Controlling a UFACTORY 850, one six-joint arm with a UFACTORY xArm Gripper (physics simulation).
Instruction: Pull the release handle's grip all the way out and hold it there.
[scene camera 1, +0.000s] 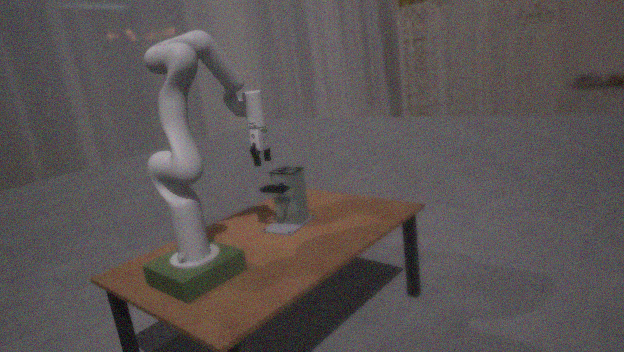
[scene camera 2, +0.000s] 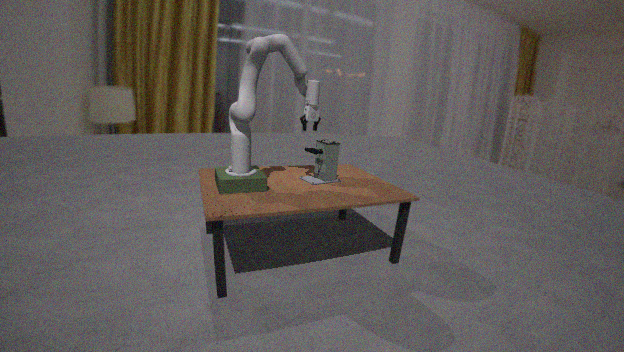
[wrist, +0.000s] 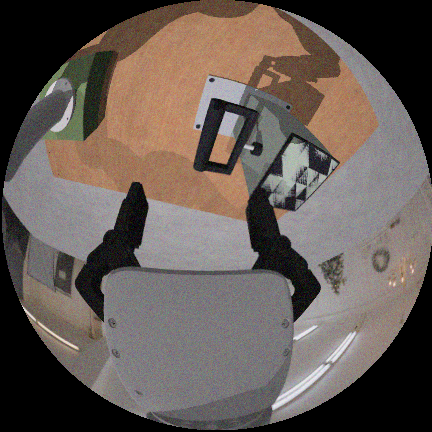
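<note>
The release handle's black rectangular grip (scene camera 1: 274, 189) (scene camera 2: 313, 150) (wrist: 206, 142) sticks out from the side of an upright grey-green housing (scene camera 1: 298, 197) (scene camera 2: 328, 162). A short pale rod (wrist: 248, 147) with a dark collar shows between grip and housing in the wrist view. My gripper (scene camera 1: 262, 161) (scene camera 2: 310, 129) (wrist: 197, 194) is open and empty, pointing down above the grip and apart from it. In the wrist view the grip shows beyond the fingertips, nearer the right finger, and that fingertip overlaps the near corner of the housing's patterned top (wrist: 300, 170).
The housing stands on a light metal base plate (scene camera 1: 282, 229) (scene camera 2: 312, 180) (wrist: 220, 90) with dark bolts at its corners. It is on the wooden table (scene camera 1: 350, 210) (scene camera 2: 370, 187) (wrist: 145, 100). The arm's green base block (scene camera 1: 192, 280) (scene camera 2: 242, 183) (wrist: 95, 100) stands at the other end.
</note>
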